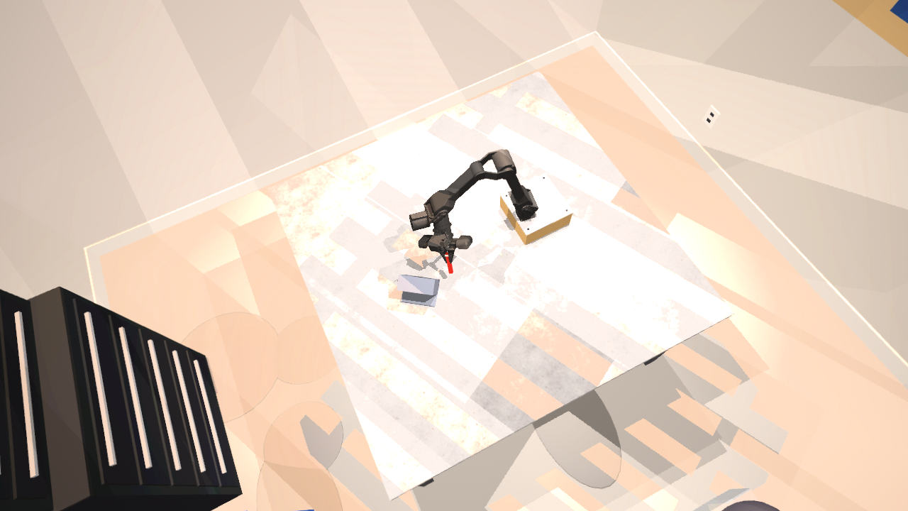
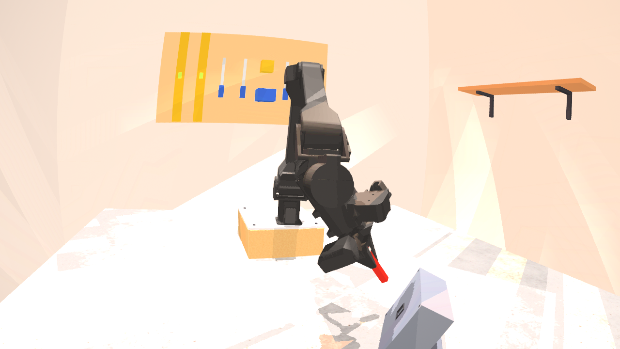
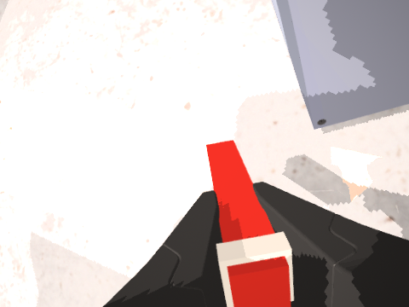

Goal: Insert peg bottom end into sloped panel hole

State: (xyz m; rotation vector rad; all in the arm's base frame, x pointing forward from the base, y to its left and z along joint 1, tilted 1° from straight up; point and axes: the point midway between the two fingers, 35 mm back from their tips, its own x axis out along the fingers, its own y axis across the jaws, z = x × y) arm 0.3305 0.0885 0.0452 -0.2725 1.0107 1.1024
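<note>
Now: gripper tip 130 mm short of the sloped panel, 40 mm above it and 30 mm to the right of it. Also, from my gripper tip: red square peg: 10 mm to the right, 10 mm above.
</note>
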